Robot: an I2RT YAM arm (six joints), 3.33 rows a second.
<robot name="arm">
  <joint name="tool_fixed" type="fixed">
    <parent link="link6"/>
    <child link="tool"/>
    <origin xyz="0 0 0" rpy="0 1.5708 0"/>
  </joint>
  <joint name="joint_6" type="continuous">
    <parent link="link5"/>
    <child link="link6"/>
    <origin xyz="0.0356 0 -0.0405"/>
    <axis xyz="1 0 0"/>
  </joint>
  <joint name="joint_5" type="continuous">
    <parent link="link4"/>
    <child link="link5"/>
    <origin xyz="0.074 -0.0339 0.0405"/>
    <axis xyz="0 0 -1"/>
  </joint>
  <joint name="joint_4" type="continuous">
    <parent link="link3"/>
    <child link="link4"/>
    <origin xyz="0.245 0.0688 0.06"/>
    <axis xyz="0 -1 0"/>
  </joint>
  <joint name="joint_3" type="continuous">
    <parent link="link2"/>
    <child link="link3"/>
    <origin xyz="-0.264 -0.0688 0"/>
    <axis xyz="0 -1 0"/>
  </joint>
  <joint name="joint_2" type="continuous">
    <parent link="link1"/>
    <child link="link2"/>
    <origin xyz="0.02 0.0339 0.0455"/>
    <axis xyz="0 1 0"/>
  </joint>
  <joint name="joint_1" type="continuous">
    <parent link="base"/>
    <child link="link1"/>
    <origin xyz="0 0 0.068"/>
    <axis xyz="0 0 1"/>
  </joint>
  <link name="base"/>
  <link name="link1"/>
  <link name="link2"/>
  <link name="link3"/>
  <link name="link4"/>
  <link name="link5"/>
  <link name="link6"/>
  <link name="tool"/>
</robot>
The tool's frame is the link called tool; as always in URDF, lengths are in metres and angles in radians. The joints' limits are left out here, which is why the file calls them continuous.
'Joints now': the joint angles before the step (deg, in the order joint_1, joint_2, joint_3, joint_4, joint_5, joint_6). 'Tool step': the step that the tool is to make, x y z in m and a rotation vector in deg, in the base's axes. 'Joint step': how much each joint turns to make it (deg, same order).
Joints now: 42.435, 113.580, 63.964, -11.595, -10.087, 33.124
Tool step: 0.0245, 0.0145, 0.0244, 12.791, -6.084, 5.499
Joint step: -1.530, 0.453, 3.407, 9.462, -8.524, -2.666
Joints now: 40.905, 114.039, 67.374, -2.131, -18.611, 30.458
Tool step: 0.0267, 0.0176, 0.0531, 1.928, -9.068, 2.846
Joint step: -0.477, -0.008, 11.465, -5.134, 0.856, -5.768
